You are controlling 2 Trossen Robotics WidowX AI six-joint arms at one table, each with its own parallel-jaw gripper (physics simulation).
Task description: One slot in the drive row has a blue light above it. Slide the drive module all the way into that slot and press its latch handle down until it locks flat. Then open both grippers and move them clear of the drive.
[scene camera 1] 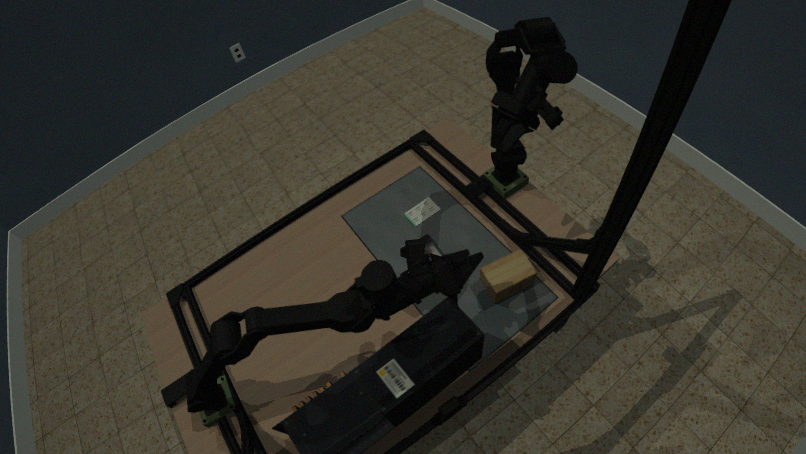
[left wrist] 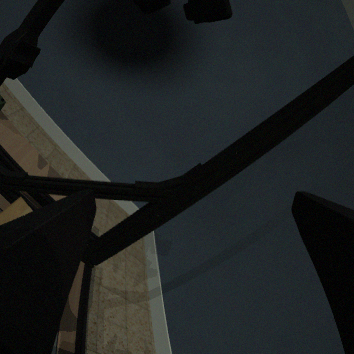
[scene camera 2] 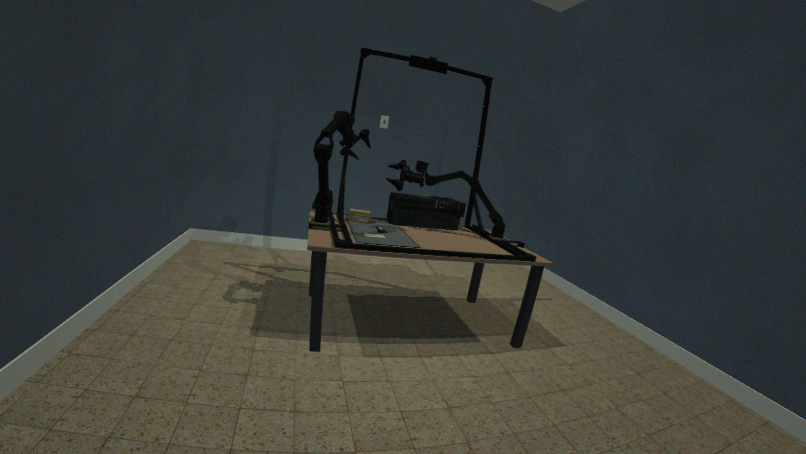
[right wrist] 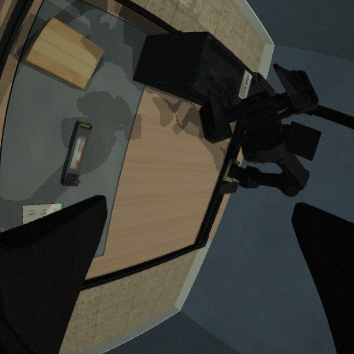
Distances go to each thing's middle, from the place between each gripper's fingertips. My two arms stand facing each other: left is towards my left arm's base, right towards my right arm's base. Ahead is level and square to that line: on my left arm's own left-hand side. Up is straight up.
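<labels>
My left gripper is 300 mm above the grey mat (scene camera 1: pixel 378 222), 180 mm short of it and 60 mm to the left of it. As for my right hand, I see that the grey mat is 390 mm below it, 80 mm ahead of it and 110 mm to the left of it.
</labels>
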